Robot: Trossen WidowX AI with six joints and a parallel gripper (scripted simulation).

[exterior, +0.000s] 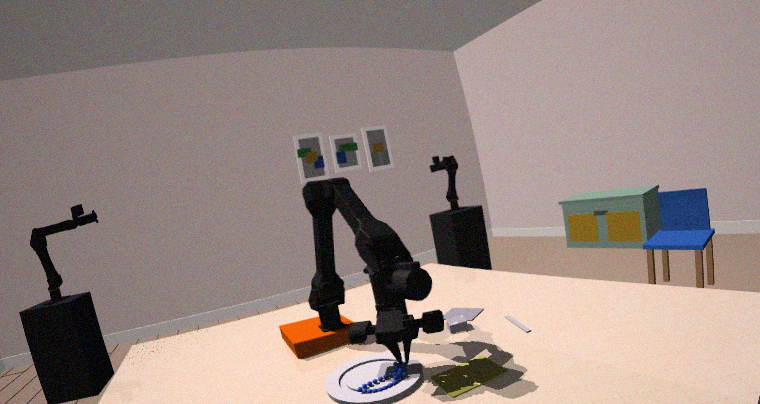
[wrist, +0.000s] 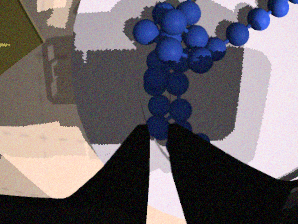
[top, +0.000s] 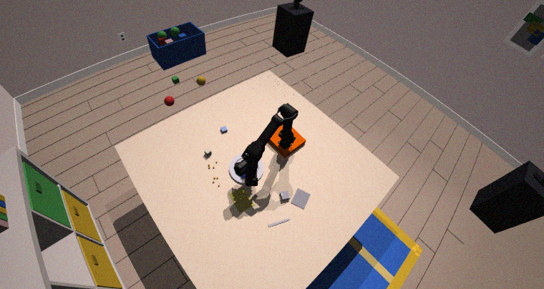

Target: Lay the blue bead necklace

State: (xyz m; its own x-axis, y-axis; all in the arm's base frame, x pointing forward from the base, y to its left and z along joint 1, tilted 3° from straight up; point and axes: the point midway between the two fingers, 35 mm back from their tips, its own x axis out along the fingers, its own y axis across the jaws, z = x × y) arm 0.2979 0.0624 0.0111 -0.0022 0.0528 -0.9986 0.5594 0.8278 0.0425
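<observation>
Right now the round bead board is 7 cm to the right of my gripper tip, 2 cm behind it and 1 cm below it. Round my gripper tip: yellow sheet 11 cm ahead, 8 cm to the left, 2 cm below; then thin grey bar 29 cm to the left, 2 cm below, 2 cm ahead; then small grey block 20 cm to the left, 9 cm behind, 1 cm below.
</observation>
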